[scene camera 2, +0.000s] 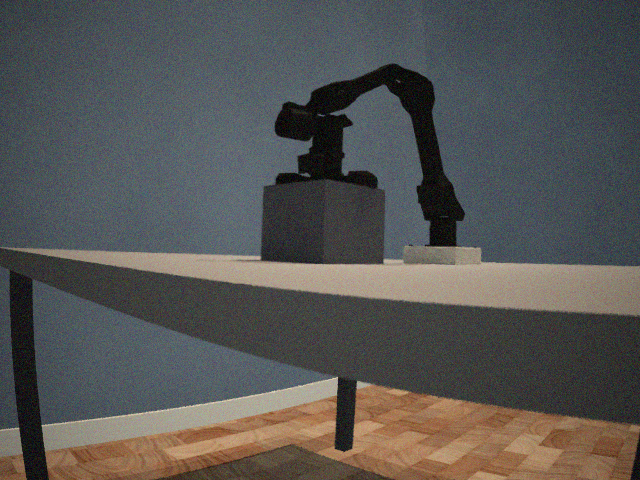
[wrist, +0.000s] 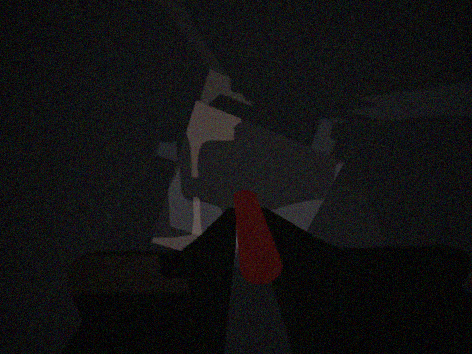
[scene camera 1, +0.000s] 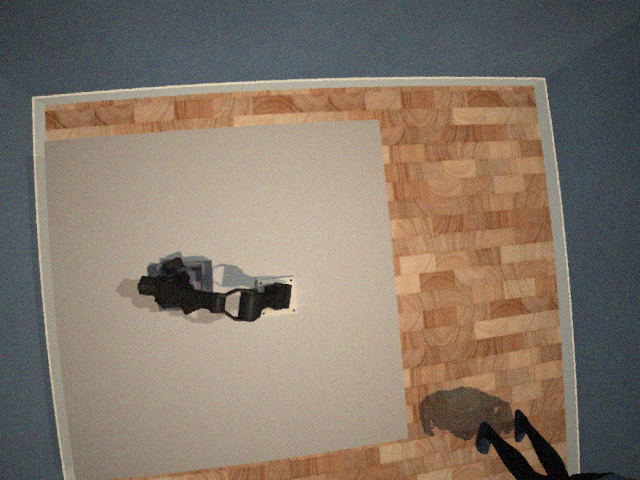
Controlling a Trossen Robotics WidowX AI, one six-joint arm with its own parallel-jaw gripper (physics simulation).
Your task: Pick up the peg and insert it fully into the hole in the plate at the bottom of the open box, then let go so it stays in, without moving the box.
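Frame: origin at the arm's base, x ahead, y left, z up, level; millimetres.
Seen in the pictures: gripper, fingertip midpoint: (wrist: 246,215) (scene camera 1: 188,283); arm's base at its link origin: (scene camera 2: 443,247) (scene camera 1: 282,293).
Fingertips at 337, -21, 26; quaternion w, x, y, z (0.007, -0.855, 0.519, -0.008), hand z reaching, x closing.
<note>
Offsets run from my fingertips to a thing's top centre, as dx, dy, dz. Level surfaces: height alone.
A red peg @[+6, +3, +50] (wrist: 256,240) is held between the two dark fingers of my gripper (wrist: 246,215), with its far end reaching past the fingertips. The open grey box @[+3, +3, +74] (scene camera 1: 206,274) (scene camera 2: 293,224) stands on the table, partly under the arm in scene camera 1. In scene camera 2 the gripper's body is over the box's opening and the fingers are hidden behind its walls. In the dim wrist view a grey plate @[+3, +3, -3] (wrist: 265,165) shows beyond the peg, with patches of light and shadow. The hole cannot be made out, nor whether the peg's end touches the plate.
The black arm (scene camera 1: 242,304) (scene camera 2: 426,129) rises from a white base plate (scene camera 1: 293,303) (scene camera 2: 439,255) beside the box and arches over to it. The pale table top @[dz -64] (scene camera 1: 232,387) (scene camera 2: 206,268) carries both. A person's dark legs (scene camera 1: 540,446) show on the wooden floor beyond the table.
</note>
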